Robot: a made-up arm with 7 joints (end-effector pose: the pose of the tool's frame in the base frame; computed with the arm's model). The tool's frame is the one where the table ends. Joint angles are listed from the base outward.
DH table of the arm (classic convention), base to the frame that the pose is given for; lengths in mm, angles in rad. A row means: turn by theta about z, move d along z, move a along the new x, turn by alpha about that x. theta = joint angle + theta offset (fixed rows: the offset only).
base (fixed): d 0, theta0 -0.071, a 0, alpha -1.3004
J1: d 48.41, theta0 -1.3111, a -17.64, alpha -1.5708
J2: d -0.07, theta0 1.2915, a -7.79, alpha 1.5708
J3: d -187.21, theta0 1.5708, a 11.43, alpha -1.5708
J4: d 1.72, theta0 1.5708, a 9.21, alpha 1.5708
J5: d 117.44, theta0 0, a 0.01, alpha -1.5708
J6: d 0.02, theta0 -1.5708, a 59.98, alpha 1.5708
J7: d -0.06, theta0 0, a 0, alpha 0
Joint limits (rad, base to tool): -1.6..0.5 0..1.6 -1.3..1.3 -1.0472..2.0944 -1.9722..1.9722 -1.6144..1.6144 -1.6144..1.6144
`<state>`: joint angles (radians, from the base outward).
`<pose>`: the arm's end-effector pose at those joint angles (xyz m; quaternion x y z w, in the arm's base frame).
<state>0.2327 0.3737 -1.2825 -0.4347 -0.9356 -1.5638 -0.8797</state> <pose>0.0052 0.0216 -0.1589 -0.5003 -0.4608 -0.3015 0.6682</pose>
Working (the frame after each row of the table, in the pose's form):
after base (fixed): 0.0000 0.0000 0.0000 -0.6050 0.0215 -0.0283 0.7955
after J1: -0.0047 0.0513 -0.0020 -0.8473 0.0993 -0.5125 0.0975
after J2: -0.0039 0.0585 0.0007 -0.0367 0.2976 -0.6833 0.6657
after J3: -0.0858 0.1155 -0.1581 -0.5307 0.6225 -0.1986 0.5398
after J4: -0.0875 0.1156 -0.1674 0.3177 0.6599 -0.4860 0.4768
after J5: -0.0498 0.0047 -0.1759 -0.1559 0.9766 0.0590 0.1361
after J6: 0.0052 0.0216 -0.1589 -0.6488 -0.2039 0.0117 0.7330

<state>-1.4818 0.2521 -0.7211 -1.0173 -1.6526 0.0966 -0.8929</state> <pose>0.0784 -0.0420 0.0491 0.1082 0.2417 0.9565 0.1224</pose>
Working (the frame after each row of the table, in the pose's form):
after base (fixed): 0.0000 0.0000 0.0000 -0.6050 0.0215 -0.0283 0.7955
after J1: 0.0200 0.0470 0.0071 0.1671 -0.1388 0.9761 0.0113
after J2: 0.0207 0.0545 0.0091 0.4594 -0.3475 -0.6529 0.4919
after J3: 0.1990 0.0445 -0.0481 -0.3125 -0.0805 -0.6350 0.7019
after J4: 0.2055 0.0389 -0.0444 0.3720 -0.2907 -0.3020 0.8282
after J5: 0.1226 -0.0129 0.0207 0.0896 0.6295 -0.5212 0.5692
after J6: 0.0785 -0.0420 0.0491 -0.2020 -0.1712 -0.9156 0.3026

